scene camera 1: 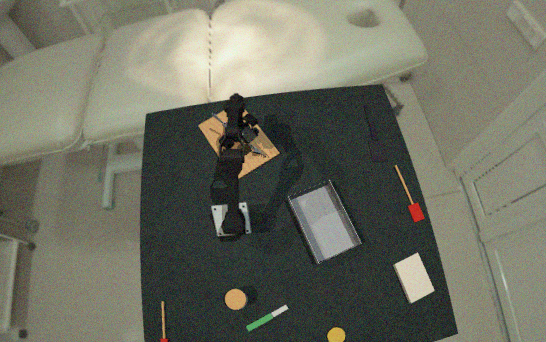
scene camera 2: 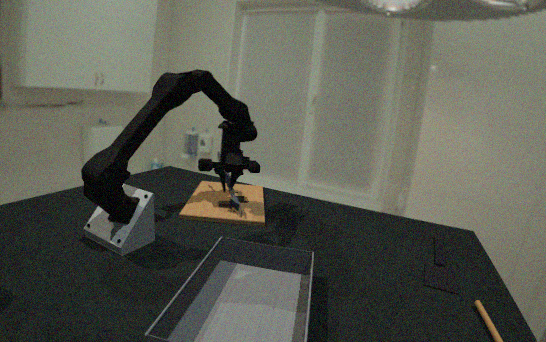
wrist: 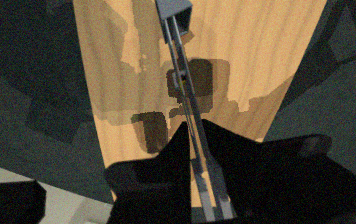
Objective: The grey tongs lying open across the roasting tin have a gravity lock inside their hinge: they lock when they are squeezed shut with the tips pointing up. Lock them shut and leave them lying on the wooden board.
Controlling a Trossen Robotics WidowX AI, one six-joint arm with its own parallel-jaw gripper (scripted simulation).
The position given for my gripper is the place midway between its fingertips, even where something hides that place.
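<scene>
My gripper (scene camera 2: 227, 192) is there for me in scene camera 2, and the wrist view has my gripper (wrist: 193, 124) as well. I see a wooden board (scene camera 1: 252, 161) (scene camera 2: 208, 203) (wrist: 136, 110) too. A roasting tin shows in scene camera 1, at the tin (scene camera 1: 325, 224), and in scene camera 2, at the tin (scene camera 2: 239, 284). As for a white block (scene camera 1: 415, 282), I see it in scene camera 1; in scene camera 2 the block is out of frame, and in the wrist view it is out of frame too.
</scene>
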